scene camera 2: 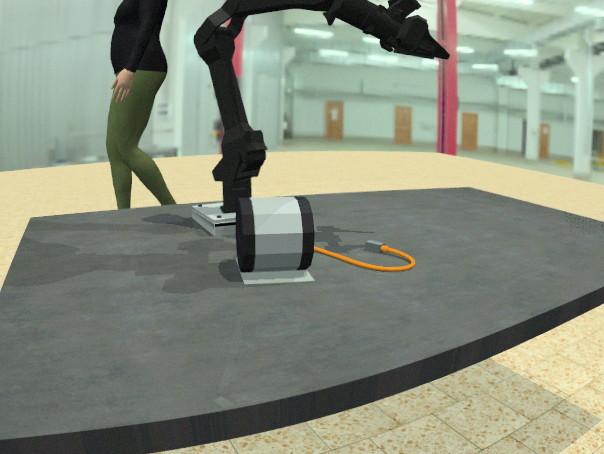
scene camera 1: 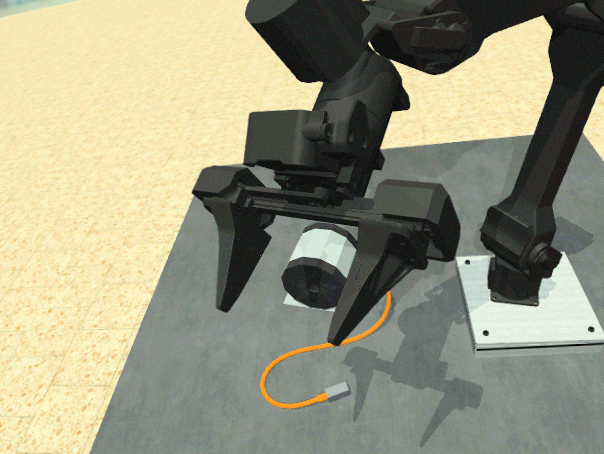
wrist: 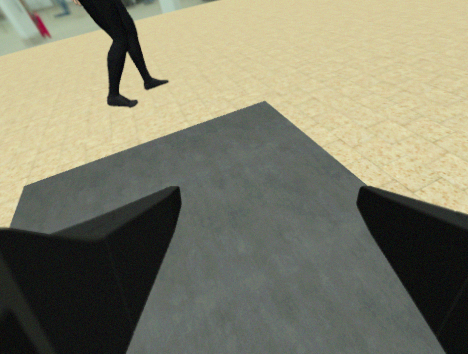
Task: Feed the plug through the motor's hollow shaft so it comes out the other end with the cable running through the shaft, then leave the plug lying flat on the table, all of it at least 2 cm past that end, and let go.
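Seen in the pictures: gripper, fingertip midpoint: (scene camera 2: pixel 441 57) (scene camera 1: pixel 272 326) (wrist: pixel 268 195); arm's base, link origin: (scene camera 1: pixel 513 287).
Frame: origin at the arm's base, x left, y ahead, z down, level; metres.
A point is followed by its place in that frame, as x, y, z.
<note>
The grey plug (scene camera 1: pixel 337 390) {0.196, 0.221, 0.017} (scene camera 2: pixel 374 245) {0.191, 0.230, 0.020} lies on the table on the end of the orange cable (scene camera 1: pixel 263 378) {0.194, 0.332, 0.025} (scene camera 2: pixel 390 269) {0.174, 0.332, 0.027}. The cable curves over the table and passes out of sight beside the motor. The motor (scene camera 1: pixel 312 282) {0.058, 0.287, -0.035} (scene camera 2: pixel 278 234) {0.008, 0.336, -0.034}, a white drum with black ends, lies on its side on a light base plate; the dark shaft opening shows in its near end in scene camera 1. My gripper (scene camera 1: pixel 279 327) {0.333, 0.191, -0.313} (scene camera 2: pixel 448 57) {0.333, 0.191, -0.313} (wrist: pixel 268 195) {0.333, 0.191, -0.313} is wide open and empty, high above the table. The plug and motor do not show in the wrist view.
The grey table (scene camera 1: pixel 165 400) {0.254, 0.466, 0.031} (scene camera 2: pixel 350 320) {0.058, 0.481, 0.030} (wrist: pixel 260 250) {0.462, 0.209, 0.031} carries everything, and its edges show in all views. The arm's silver base plate (scene camera 1: pixel 540 330) {0.073, -0.031, -0.002} (scene camera 2: pixel 205 220) {-0.067, 0.028, 0.013} stands beside the motor. A person stands beyond the table in scene camera 2, and a person's legs show in the wrist view.
</note>
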